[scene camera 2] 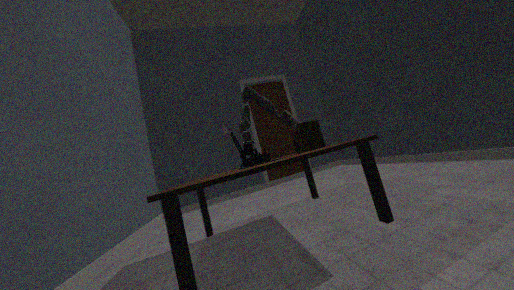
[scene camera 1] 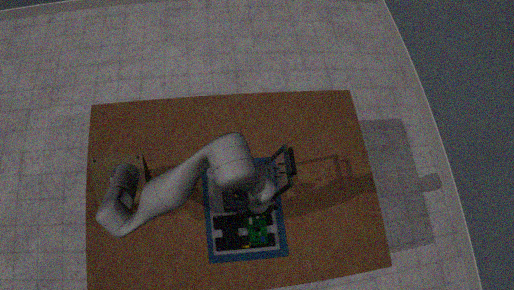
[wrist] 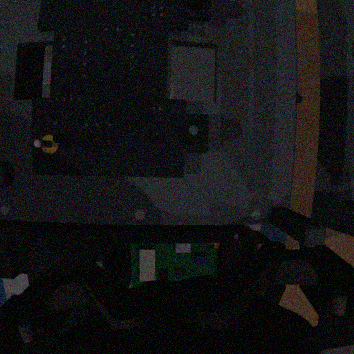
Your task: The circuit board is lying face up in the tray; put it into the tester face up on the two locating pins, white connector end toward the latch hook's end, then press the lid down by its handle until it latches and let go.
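Frame: origin at the arm's base, x ahead, y left, z up, level; metres.
Seen in the pictures: gripper, between the fingertips: (wrist: 180, 245); arm's base, origin of its link: (scene camera 2: 302, 130) (scene camera 1: 127, 175).
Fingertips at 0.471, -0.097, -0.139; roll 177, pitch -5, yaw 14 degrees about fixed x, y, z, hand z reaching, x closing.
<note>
Offsets run from my fingertips to a thing's top centre, as dx, dy, dz. "*": to the spot under its first point. Level surfaces: height alone.
The green circuit board {+0.001, -0.056, -0.005} (scene camera 1: 259, 230) (wrist: 175, 262) lies face up in the right part of the tray {* +0.031, -0.129, -0.026} (scene camera 1: 265, 249); its white connector {-0.024, -0.022, -0.005} (wrist: 147, 265) is at the board's left end in the wrist view. The tester's dark nest {-0.053, +0.110, +0.037} (wrist: 110, 110) shows no board on it, with small pale pins, one {* -0.079, +0.064, +0.048} (wrist: 37, 143) beside a yellow ring. The tester's lid stands raised, its dark handle bar (scene camera 1: 291, 161) at the right. My gripper (scene camera 1: 258, 207) (wrist: 180, 245) is open and empty, above the area between nest and tray; its fingers are very dark. I cannot make out the latch hook.
A blue base (scene camera 1: 283, 240) borders the tray and tester on the brown table {dz -0.032} (scene camera 1: 150, 260). The raised lid stands close to my wrist on the right. My arm reaches in from the left, over the tester. A dark box (scene camera 2: 310, 136) shows near the table's far side in scene camera 2.
</note>
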